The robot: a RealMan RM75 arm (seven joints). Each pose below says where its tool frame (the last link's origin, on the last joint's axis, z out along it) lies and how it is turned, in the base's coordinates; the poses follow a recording.
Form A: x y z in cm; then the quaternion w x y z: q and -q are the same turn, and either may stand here.
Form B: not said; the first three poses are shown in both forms.
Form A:
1: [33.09 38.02 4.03 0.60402 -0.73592 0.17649 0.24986]
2: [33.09 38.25 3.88 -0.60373 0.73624 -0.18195 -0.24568]
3: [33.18 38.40 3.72 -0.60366 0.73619 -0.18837 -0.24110]
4: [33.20 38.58 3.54 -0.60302 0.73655 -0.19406 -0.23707]
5: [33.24 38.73 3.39 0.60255 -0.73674 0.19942 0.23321]
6: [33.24 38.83 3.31 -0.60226 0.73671 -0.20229 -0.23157]
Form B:
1:
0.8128 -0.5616 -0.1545 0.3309
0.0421 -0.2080 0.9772 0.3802
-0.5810 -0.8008 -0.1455 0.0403
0 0 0 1

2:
0.8131 -0.5646 -0.1421 0.3309
0.0287 -0.2048 0.9784 0.3825
-0.5815 -0.7996 -0.1503 0.0388
0 0 0 1

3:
0.8128 -0.5684 -0.1276 0.3318
0.0137 -0.2002 0.9797 0.3840
-0.5824 -0.7980 -0.1549 0.0372
0 0 0 1

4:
0.8123 -0.5718 -0.1152 0.3320
0.0000 -0.1974 0.9803 0.3858
-0.5833 -0.7963 -0.1603 0.0354
0 0 0 1

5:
0.8117 -0.5749 -0.1033 0.3324
-0.0128 -0.1943 0.9809 0.3873
-0.5839 -0.7948 -0.1651 0.0339
0 0 0 1

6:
0.8109 -0.5770 -0.0975 0.3324
-0.0191 -0.1927 0.9811 0.3883
-0.5849 -0.7937 -0.1673 0.0331
0 0 0 1

